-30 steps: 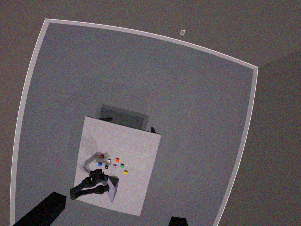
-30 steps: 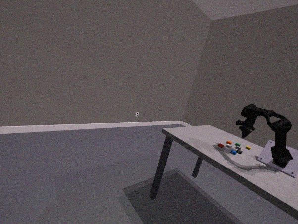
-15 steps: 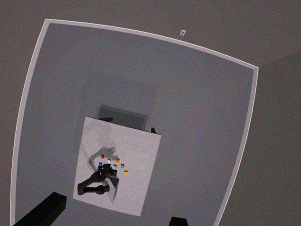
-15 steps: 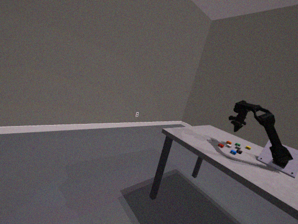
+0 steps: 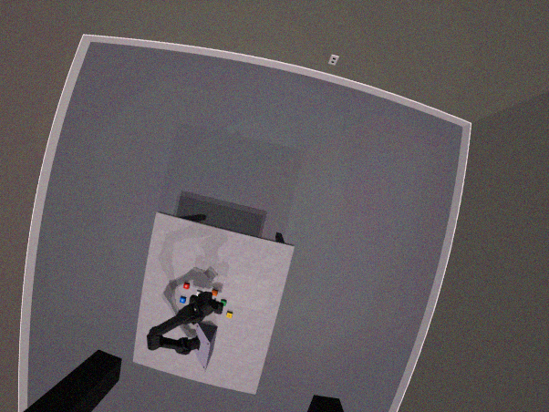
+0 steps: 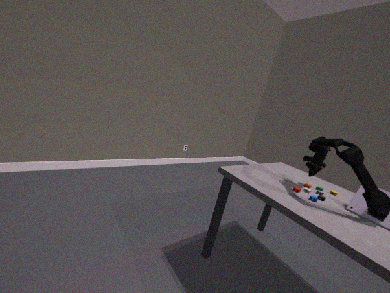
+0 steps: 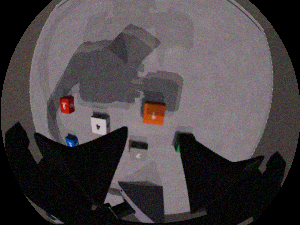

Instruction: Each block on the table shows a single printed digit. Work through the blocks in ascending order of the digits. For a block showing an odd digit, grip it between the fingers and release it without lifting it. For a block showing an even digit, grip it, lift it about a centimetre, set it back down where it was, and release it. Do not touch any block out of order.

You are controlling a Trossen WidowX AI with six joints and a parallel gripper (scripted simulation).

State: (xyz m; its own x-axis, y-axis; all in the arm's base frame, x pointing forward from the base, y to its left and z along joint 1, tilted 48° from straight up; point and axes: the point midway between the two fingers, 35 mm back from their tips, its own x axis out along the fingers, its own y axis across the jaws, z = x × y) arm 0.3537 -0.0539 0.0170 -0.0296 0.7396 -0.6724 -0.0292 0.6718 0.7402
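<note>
The orange block lies 70 mm below my gripper tip. The rest, counted from my gripper tip: yellow block: 120 mm behind, 130 mm to the right, 70 mm below; then dark block: 130 mm behind, 100 mm to the left, 70 mm below; then green block: 50 mm behind, 70 mm to the right, 70 mm below.
</note>
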